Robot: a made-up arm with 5 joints.
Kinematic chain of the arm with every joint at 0, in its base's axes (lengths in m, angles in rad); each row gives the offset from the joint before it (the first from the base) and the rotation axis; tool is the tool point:
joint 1: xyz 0 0 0.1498 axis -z
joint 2: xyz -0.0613 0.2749 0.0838 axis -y
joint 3: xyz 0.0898 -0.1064 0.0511 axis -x
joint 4: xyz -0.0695 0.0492 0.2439 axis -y
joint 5: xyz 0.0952 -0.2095 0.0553 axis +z
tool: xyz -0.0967 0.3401 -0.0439
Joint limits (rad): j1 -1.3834..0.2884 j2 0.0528..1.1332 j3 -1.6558..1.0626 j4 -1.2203..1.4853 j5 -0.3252..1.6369
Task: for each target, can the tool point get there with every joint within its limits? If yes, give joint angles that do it. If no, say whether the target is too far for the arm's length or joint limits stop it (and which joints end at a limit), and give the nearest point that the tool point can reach.
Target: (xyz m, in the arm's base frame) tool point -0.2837 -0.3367 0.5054
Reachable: yes | joints -0.5091 0.6508 -0.3413 -0.9786 1.3472
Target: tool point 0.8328 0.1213 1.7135
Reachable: no: too far | nearest point 0.1125 -0.1622 0.7333 | short by 1.249 m
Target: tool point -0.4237 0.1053 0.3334
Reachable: yes | joints -0.9790 0.4339 0.6211 0.7789 0.2094
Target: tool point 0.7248 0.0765 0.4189
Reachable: no: joint limits stop it (at a limit: joint 1, joint 2, joint 4, joint 5) | nearest point 0.3454 -0.1861 0.3568 | short by 0.466 m
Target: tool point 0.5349 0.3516 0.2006
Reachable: no: joint limits stop it (at a limit: joint 1, joint 2, joint 3, joint 5) | nearest point 0.2028 0.4319 0.2399 | short by 0.344 m
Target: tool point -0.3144 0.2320 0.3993
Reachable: yes | joints -0.3518 0.3587 0.2136 0.5802 0.3758
